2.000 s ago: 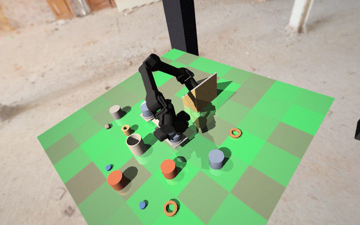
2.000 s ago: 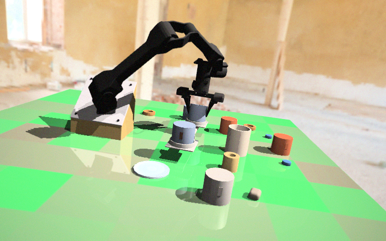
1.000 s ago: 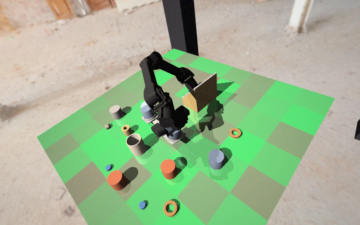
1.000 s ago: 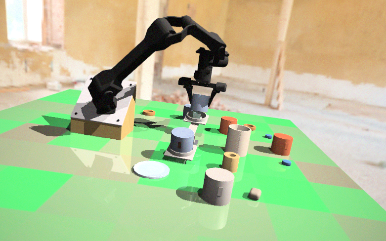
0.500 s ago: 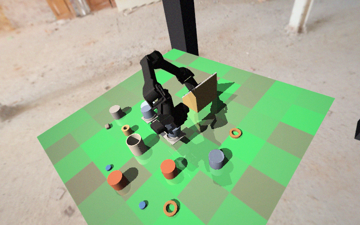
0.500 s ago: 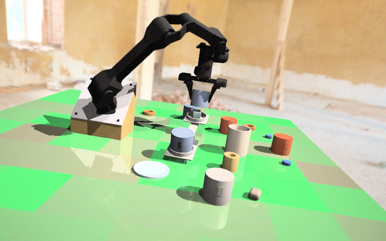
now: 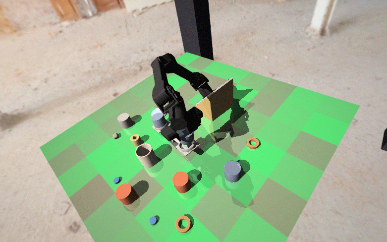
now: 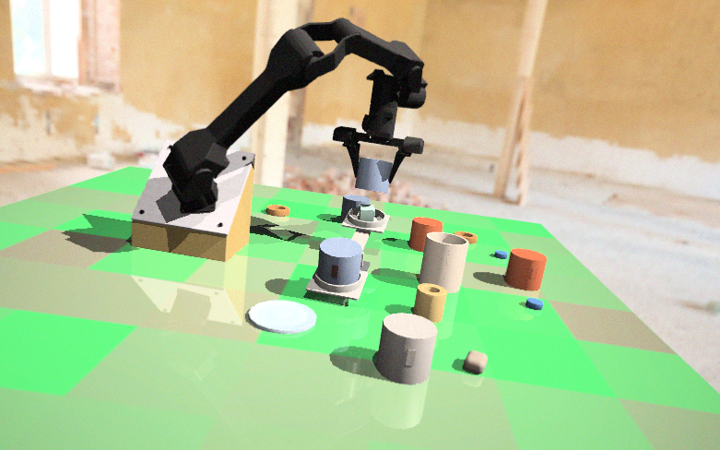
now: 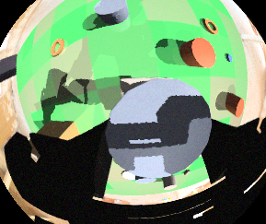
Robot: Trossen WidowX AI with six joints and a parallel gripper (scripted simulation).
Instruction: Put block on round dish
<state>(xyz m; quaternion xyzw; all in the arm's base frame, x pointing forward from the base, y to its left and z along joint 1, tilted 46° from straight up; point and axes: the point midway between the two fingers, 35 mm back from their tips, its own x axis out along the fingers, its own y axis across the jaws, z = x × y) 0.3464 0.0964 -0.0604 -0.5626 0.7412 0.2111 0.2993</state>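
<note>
Right now my gripper tip is 1 cm past the pale green block, 2 cm to the left of it and 7 cm above it. Also, from my gripper tip: round pale dish 14 cm behind, 37 cm to the right, 15 cm below.
</note>
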